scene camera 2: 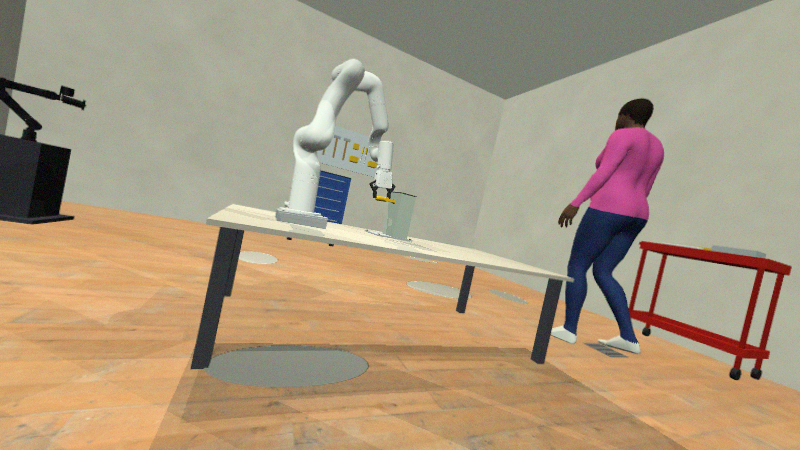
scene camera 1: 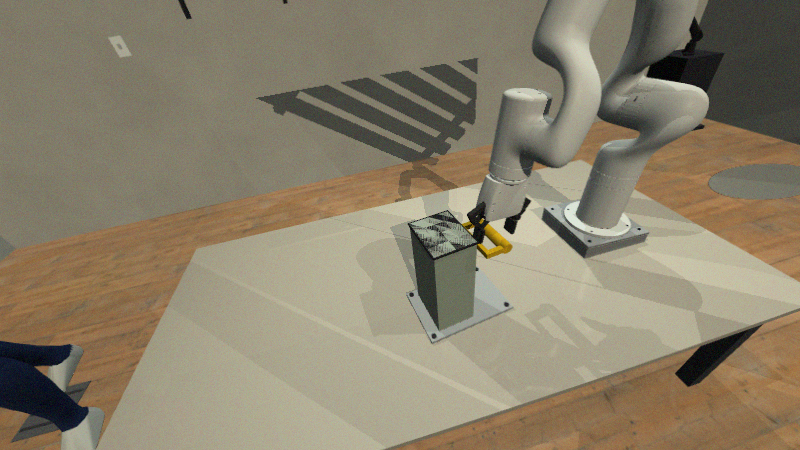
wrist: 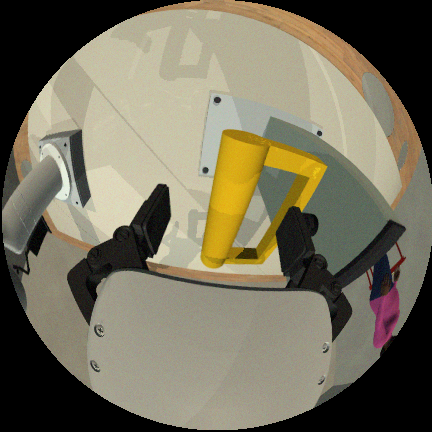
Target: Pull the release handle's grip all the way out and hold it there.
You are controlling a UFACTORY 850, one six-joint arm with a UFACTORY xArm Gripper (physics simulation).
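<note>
The release handle's thick yellow grip (scene camera 1: 501,239) (scene camera 2: 384,199) (wrist: 232,195) is a round bar on a yellow frame at the side of an upright grey-green housing (scene camera 1: 454,291) (scene camera 2: 401,217) (wrist: 345,200). A gap shows between the grip and the frame's back bar. My gripper (scene camera 1: 495,235) (scene camera 2: 382,195) (wrist: 227,209) is open, pointing down at the handle from above. In the wrist view the grip shows between the two fingers, with clear space on either side; the housing-side finger overlaps the frame. How deep the fingertips reach beside the grip is hard to tell.
The housing stands on a bolted plate (scene camera 1: 492,302) (wrist: 212,135) on the table (scene camera 1: 268,347). The arm's base (scene camera 1: 593,243) (wrist: 75,165) is on the handle's side. A person in pink (scene camera 2: 629,167) (wrist: 387,320) stands beyond the table, near a red cart (scene camera 2: 710,259).
</note>
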